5 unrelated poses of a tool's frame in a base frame.
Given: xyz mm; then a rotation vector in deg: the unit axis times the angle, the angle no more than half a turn.
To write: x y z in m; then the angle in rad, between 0 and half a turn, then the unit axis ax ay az. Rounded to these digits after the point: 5 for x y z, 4 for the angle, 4 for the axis.
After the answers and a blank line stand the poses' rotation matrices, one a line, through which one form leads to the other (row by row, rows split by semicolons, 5 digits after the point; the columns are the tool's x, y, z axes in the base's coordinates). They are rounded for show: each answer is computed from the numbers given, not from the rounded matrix.
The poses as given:
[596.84 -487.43 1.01 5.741 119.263 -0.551]
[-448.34 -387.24 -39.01 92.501 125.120 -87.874]
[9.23 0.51 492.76 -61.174 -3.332 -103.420]
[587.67 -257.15 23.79 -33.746 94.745 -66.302]
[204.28 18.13 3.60 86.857 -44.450 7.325]
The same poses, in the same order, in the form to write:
[0.59684 -0.48743 0.00101 2.0840 0.0481 0.9988 -0.0046]
[-0.44834 -0.38724 -0.03901 3.1189 0.5176 0.7002 -0.4917]
[0.00923 0.00051 0.49276 2.0980 -0.5089 -0.0277 -0.8604]
[0.58767 -0.25715 0.02379 2.1025 -0.2801 0.7865 -0.5504]
[0.20428 0.01813 0.00360 1.7077 0.8877 -0.4543 0.0749]

-0.48749 0.07562 0.86985; 0.06758 0.99652 -0.04876; -0.87051 0.03502 -0.49091
-0.46392 0.73594 -0.49312; 0.71361 -0.01939 -0.70028; -0.52492 -0.67677 -0.51618
-0.11379 0.76477 0.63418; -0.72236 -0.50193 0.47567; 0.68209 -0.40398 0.60955
-0.38872 0.14238 0.91029; -0.80645 0.42522 -0.41089; -0.44558 -0.89382 -0.05047
0.75908 -0.53248 -0.37451; -0.38416 0.09806 -0.91805; 0.52557 0.84074 -0.13012

